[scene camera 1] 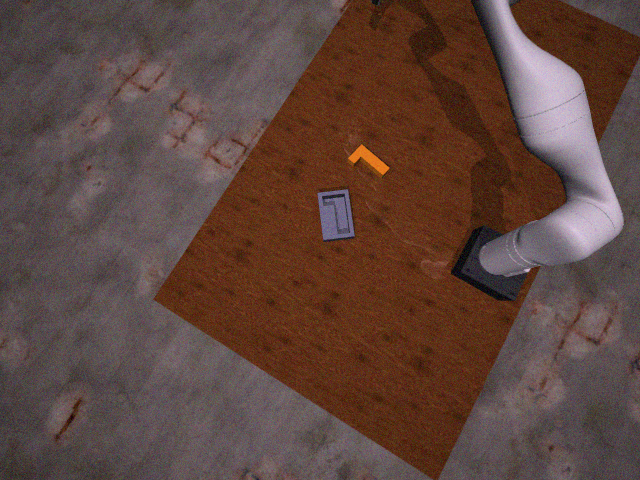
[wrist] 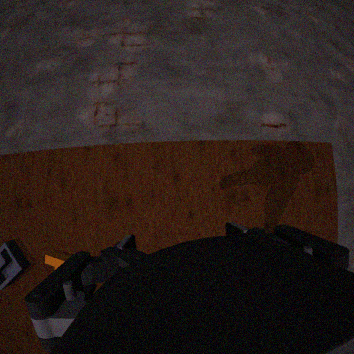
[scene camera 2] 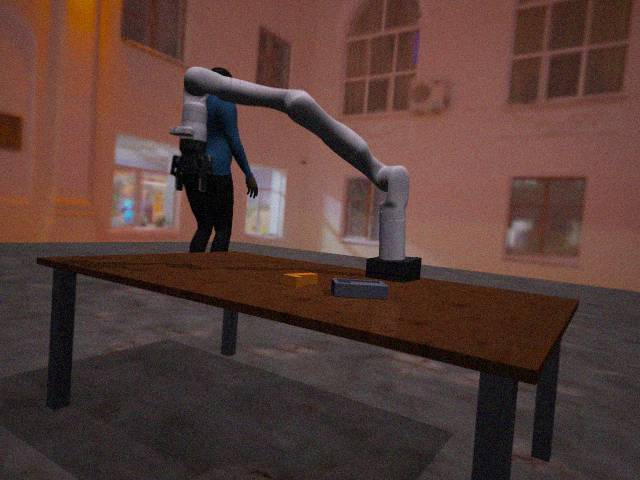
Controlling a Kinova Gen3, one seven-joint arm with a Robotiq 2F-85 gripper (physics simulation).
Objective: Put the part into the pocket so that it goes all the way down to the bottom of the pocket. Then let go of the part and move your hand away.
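Where they show: gripper, fingertip midpoint: (wrist: pixel 181 239) (scene camera 2: pixel 190 191); arm's base, origin of the base link: (scene camera 1: pixel 496 258) (scene camera 2: pixel 391 258).
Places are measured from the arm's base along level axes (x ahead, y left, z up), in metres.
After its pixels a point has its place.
Note:
An orange L-shaped part (scene camera 1: pixel 368 160) {x 0.435, y -0.059, z -0.041 m} (scene camera 2: pixel 301 278) {x 0.471, y -0.028, z -0.046 m} lies flat on the wooden table (scene camera 1: pixel 361 335) {x 0.175, y 0.372, z -0.072 m} (scene camera 2: pixel 439 320) {x 0.525, y 0.401, z -0.072 m} (wrist: pixel 140 182) {x 0.680, y -0.274, z -0.071 m}. A corner of it shows in the wrist view (wrist: pixel 53 261) {x 0.473, y -0.055, z -0.042 m}. Beside it lies a purple block (scene camera 1: pixel 335 214) {x 0.427, y 0.127, z -0.066 m} (scene camera 2: pixel 359 288) {x 0.461, y 0.158, z -0.046 m} (wrist: pixel 8 263) {x 0.422, y 0.136, z -0.066 m} with an L-shaped pocket, which is empty. My gripper (scene camera 2: pixel 190 180) {x 0.619, y -0.355, z 0.178 m} (wrist: pixel 181 239) {x 0.619, y -0.355, z 0.178 m} is open and holds nothing. It hangs high above the far part of the table, well away from the part and the block. It is out of scene camera 1's view.
The robot's black base (scene camera 1: pixel 486 269) {x 0.011, y 0.045, z 0.008 m} (scene camera 2: pixel 392 269) {x 0.062, y 0.038, z -0.032 m} stands at the table's edge, with the arm reaching over the table. The table's far edge is close below the gripper, with grey floor beyond it.

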